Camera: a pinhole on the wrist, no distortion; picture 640 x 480 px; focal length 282.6 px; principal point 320.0 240.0 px. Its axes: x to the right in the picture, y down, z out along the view. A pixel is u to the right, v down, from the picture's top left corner.
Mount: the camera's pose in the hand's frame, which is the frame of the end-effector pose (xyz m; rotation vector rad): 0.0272 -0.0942 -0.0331 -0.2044 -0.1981 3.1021
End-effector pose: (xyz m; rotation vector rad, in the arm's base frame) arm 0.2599 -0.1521 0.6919 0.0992 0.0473 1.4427
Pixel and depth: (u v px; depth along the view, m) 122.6 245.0 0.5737
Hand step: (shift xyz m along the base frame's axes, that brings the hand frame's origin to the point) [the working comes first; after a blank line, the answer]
In the camera's frame: -0.4007 0.0102 0.5737

0.2856 0.2987 0.5697
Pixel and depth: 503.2 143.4 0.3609
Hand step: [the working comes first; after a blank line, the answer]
In the camera's frame: 0.2340 -0.1234 0.3609

0.0052 -0.2613 0.2982
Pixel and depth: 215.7 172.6 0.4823
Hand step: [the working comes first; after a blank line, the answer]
In the camera's frame: -0.1780 -0.1150 0.4823

0.1083 0.1159 0.4759
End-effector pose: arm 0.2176 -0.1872 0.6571 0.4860 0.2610 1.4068
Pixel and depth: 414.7 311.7 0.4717
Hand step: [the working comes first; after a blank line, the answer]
In the camera's frame: 0.1581 0.1197 0.4717

0.3824 -0.2809 0.1985
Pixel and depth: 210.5 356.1 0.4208
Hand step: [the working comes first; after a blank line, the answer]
In the camera's frame: -0.1630 0.1729 0.4208

0.4767 0.0347 0.1932
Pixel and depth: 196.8 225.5 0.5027
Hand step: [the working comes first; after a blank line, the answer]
In the camera's frame: -0.2192 -0.0258 0.5027

0.3736 0.0791 0.3848
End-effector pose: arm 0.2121 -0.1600 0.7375 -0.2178 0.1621 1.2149
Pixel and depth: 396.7 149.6 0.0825
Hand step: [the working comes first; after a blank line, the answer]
In the camera's frame: 0.0224 -0.0264 0.0825

0.0714 -0.0184 0.0544
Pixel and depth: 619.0 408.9 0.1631
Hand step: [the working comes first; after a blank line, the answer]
In the camera's frame: 0.1726 0.0975 0.1631

0.1366 -0.1967 0.1458
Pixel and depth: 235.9 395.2 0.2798
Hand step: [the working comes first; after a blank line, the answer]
In the camera's frame: -0.0833 0.1537 0.2798

0.2929 0.0280 0.2313
